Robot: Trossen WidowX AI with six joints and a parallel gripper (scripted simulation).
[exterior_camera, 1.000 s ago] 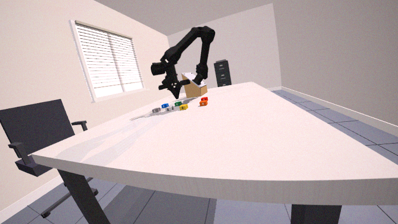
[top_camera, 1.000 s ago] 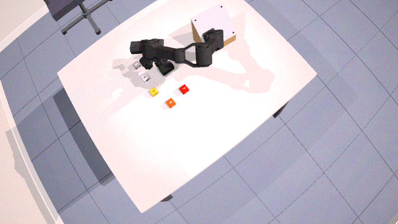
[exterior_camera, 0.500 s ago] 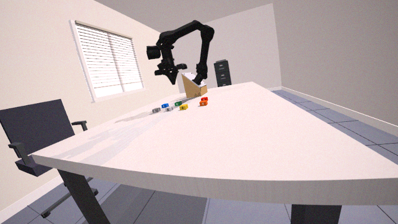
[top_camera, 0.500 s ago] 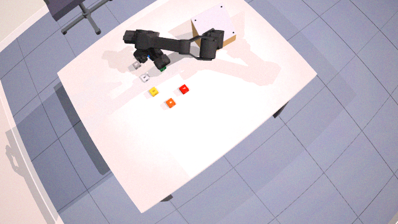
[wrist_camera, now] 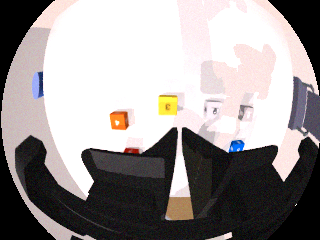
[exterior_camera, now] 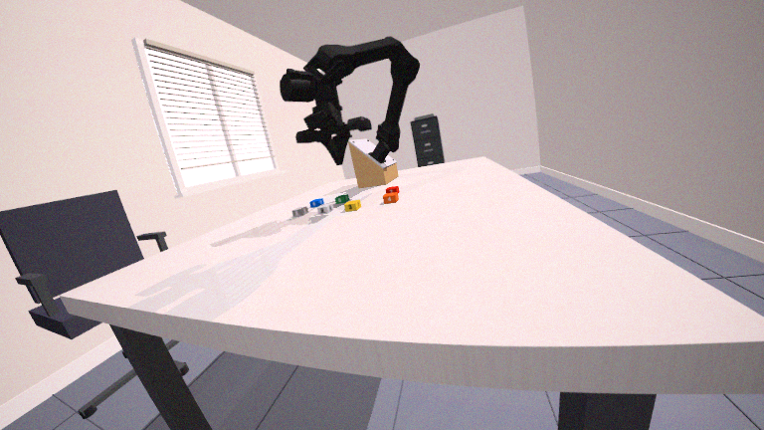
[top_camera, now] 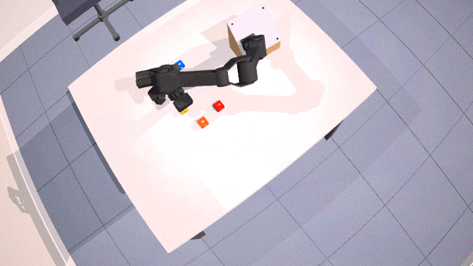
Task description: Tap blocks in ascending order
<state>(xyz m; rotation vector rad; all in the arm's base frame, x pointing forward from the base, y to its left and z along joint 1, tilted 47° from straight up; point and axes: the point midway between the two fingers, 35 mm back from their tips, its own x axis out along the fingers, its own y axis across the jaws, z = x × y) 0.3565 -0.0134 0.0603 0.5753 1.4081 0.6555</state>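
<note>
Right now my gripper tip is 110 mm above the yellow block and 10 mm to the right of it. The rest, counted from my gripper tip: white block: 110 mm below, 80 mm to the right; then orange block: 110 mm below, 100 mm to the left, 40 mm behind; then green block: 110 mm below, 100 mm behind, 80 mm to the right.
</note>
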